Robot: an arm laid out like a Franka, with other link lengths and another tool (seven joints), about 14 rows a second.
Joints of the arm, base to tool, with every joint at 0 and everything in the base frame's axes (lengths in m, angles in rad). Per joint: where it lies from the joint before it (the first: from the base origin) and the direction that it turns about. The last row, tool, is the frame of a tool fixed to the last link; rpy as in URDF.
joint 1: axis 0 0 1 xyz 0 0 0.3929
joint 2: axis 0 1 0 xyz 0 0 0
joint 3: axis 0 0 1 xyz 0 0 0.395
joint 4: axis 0 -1 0 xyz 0.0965 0 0
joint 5: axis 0 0 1 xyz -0.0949 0 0.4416
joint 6: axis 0 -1 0 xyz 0 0 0
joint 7: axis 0 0 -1 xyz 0.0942 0 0
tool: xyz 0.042 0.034 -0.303 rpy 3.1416 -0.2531 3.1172
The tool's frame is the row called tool.
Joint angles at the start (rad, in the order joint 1, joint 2, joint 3, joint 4, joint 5, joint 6, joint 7):
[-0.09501 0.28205 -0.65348 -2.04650 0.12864 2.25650 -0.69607]
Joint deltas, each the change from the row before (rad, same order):
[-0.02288 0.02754 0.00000 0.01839 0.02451 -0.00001 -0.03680]
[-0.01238 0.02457 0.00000 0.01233 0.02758 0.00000 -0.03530]
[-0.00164 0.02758 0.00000 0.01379 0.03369 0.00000 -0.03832]
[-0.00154 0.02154 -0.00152 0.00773 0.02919 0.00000 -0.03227]
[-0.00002 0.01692 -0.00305 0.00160 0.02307 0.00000 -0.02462]
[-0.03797 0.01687 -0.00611 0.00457 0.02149 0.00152 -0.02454]
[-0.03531 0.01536 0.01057 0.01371 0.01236 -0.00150 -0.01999]
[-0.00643 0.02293 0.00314 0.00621 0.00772 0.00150 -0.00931]
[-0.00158 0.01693 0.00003 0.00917 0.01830 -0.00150 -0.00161]
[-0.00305 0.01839 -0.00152 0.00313 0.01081 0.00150 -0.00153]
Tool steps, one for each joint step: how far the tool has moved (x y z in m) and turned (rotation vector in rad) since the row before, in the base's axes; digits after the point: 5 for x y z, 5 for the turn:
[-0.00356 -0.01315 -0.00631 0.00474 0.00091 0.00148]
[-0.00090 -0.00564 -0.00764 0.00968 -0.00002 0.00757]
[0.00472 0.00044 -0.00867 0.01179 -0.00224 0.01777]
[0.00189 0.00047 -0.00803 0.01181 -0.00165 0.01204]
[-0.00082 0.00110 -0.00816 0.01131 0.00157 0.00701]
[-0.01784 -0.02237 -0.00620 0.00591 -0.00069 -0.03208]
[-0.00751 -0.01392 -0.00417 0.00463 -0.00235 -0.01050]
[-0.00233 -0.00191 -0.01115 0.00381 0.01208 0.00223]
[0.00263 -0.00118 -0.00569 0.00511 -0.00069 -0.00981]
[-0.00275 -0.00217 -0.00910 0.00364 0.00821 -0.00923]

